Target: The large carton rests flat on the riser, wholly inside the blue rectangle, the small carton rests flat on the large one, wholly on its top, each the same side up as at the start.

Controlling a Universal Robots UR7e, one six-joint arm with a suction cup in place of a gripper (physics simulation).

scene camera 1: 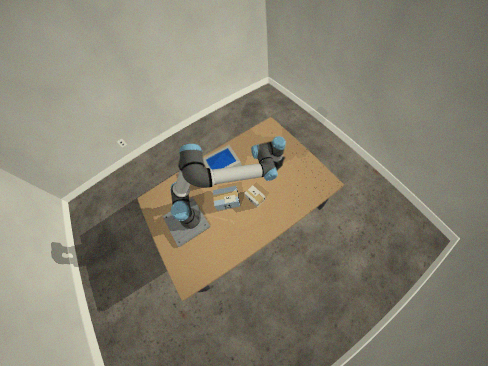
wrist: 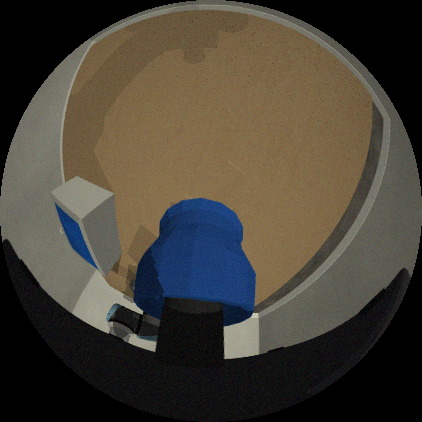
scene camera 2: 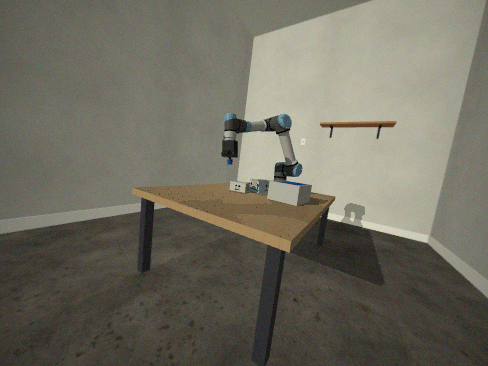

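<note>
The large carton [scene camera 1: 220, 203] [scene camera 2: 260, 186], blue-grey with tan tape and a white label, stands flat on the table near the arm's base. The small carton [scene camera 1: 255, 195] [scene camera 2: 239, 187], whitish with tan tape, rests flat on the table beside it, slightly apart. The pale grey riser [scene camera 1: 238, 162] [scene camera 2: 289, 194] [wrist: 103, 232] stands on the table, with the blue rectangle [scene camera 1: 221, 159] [wrist: 72, 232] uncovered on its top. My gripper [scene camera 2: 229, 162] [wrist: 201, 212], a blue suction cup, is open and empty, high above the table. The small carton does not show clearly in the wrist view.
The wooden table [scene camera 1: 200, 280] [scene camera 2: 200, 210] [wrist: 225, 115] carries the arm's grey base plate [scene camera 1: 186, 235]. The arm's upper link [scene camera 1: 235, 174] passes above the area between the riser and the cartons. A wall shelf [scene camera 2: 358, 123] hangs behind the table.
</note>
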